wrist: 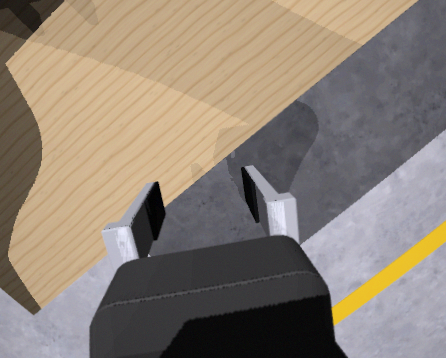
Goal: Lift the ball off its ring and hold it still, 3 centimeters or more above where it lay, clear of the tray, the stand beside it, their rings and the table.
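Frame: origin at the arm's base, x ahead, y left, z up, level; centimetres.
Seen in the pictures: gripper, fingertip midpoint: (202, 191).
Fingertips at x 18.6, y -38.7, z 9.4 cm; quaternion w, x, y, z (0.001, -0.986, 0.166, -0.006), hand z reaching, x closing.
A point is followed by its place in that frame.
My gripper (202, 191) @(x 18.6, y -38.7, z 9.4 cm) is open and empty, its two fingers wide apart near the middle of the wrist view. The fingers show over the edge of the wooden table (115, 130) @(x 11.6, y -32.0, z -5.6 cm), with the grey floor visible between them. The ball, its ring, the tray and the stand do not show in the wrist view.
The wooden table's edge runs diagonally from the lower left to the upper right. Shadows fall across the table and the grey floor (395, 200). A yellow floor line (392, 274) crosses the lower right. A dark area lies at the upper left corner; I cannot tell what it is.
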